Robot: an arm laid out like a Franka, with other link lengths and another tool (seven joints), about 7 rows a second.
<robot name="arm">
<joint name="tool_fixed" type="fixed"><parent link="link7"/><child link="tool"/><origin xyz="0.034 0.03 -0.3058" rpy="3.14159 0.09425 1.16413"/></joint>
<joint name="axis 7" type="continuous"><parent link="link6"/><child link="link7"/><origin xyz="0.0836 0 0"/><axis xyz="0 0 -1"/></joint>
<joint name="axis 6" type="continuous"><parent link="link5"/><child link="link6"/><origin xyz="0 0 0"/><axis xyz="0 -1 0"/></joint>
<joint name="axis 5" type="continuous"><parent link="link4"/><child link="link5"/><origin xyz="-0.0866 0 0.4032"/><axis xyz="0 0 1"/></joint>
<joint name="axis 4" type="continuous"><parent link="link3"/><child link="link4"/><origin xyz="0.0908 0 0"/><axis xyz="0 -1 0"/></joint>
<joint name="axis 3" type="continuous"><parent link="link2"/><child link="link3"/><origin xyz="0 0 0.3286"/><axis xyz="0 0 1"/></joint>
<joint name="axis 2" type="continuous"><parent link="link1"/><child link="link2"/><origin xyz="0 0 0"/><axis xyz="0 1 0"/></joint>
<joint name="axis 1" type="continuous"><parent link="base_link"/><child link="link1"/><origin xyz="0 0 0.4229"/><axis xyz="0 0 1"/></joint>
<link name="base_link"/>
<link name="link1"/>
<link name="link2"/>
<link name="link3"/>
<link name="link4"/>
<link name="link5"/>
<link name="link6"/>
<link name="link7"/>
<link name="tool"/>
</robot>
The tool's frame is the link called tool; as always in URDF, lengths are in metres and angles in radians. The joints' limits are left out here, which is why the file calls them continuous.
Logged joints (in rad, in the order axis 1, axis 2, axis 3, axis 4, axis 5, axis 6, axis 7), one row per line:
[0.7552 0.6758 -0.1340 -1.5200 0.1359 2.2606 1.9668]
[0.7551 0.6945 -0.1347 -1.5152 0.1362 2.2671 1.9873]
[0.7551 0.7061 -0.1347 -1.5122 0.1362 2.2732 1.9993]
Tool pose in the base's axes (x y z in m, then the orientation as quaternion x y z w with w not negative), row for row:
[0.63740 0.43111 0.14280 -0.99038 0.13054 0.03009 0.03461]
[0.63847 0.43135 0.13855 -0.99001 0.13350 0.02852 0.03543]
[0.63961 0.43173 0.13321 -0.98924 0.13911 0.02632 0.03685]
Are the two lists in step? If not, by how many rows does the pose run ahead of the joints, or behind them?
The pose runs 2 rows ahead of the joints: the pose in row i belongs to the joints in row i + 2.
